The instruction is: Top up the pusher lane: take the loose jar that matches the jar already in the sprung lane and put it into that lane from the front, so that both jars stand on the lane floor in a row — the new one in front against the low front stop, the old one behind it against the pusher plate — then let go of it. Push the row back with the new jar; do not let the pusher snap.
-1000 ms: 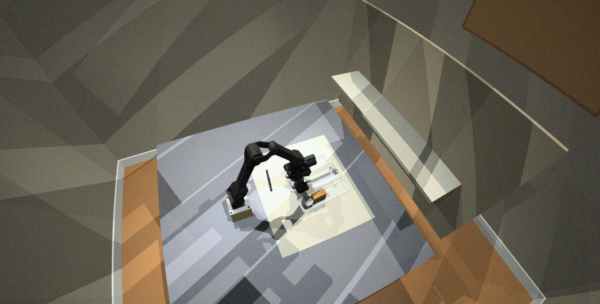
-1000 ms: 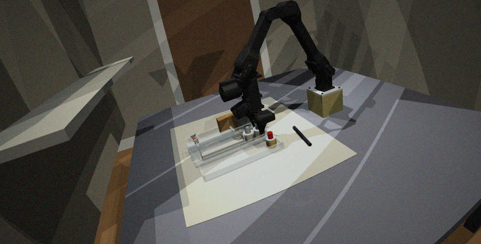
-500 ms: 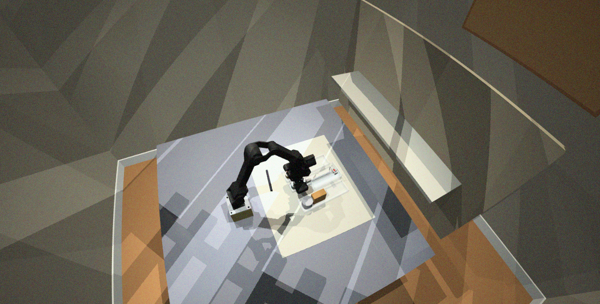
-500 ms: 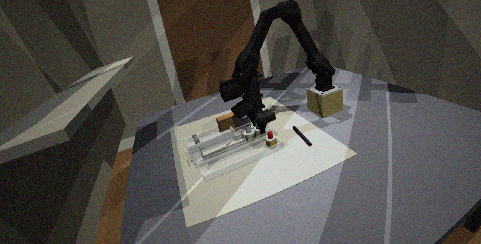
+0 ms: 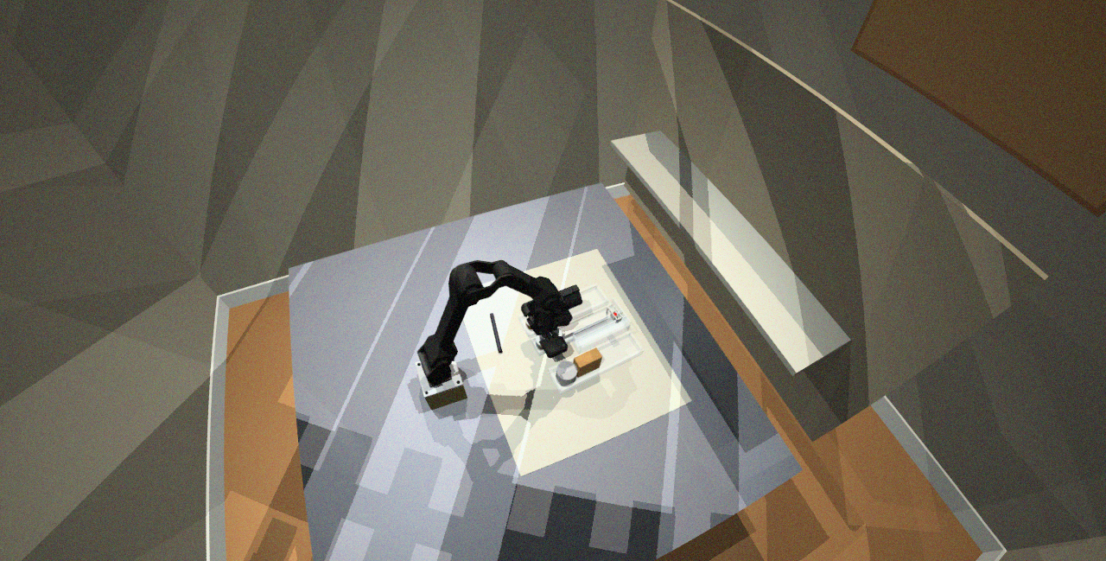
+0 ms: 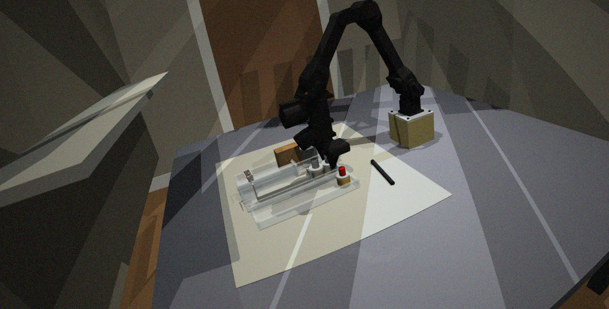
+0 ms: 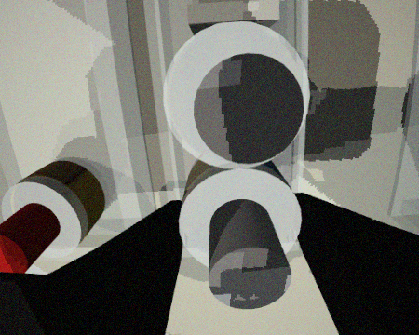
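The cream mat lies 60 mm ahead of my gripper tip, 30 mm to the right of it and 30 mm below it. From my gripper tip the other things lie so: wide grey cylinder 130 mm to the right, 20 mm ahead; then brown box 120 mm to the right, 80 mm ahead, 10 mm above; then black rod 120 mm behind, 100 mm to the left, 20 mm below.
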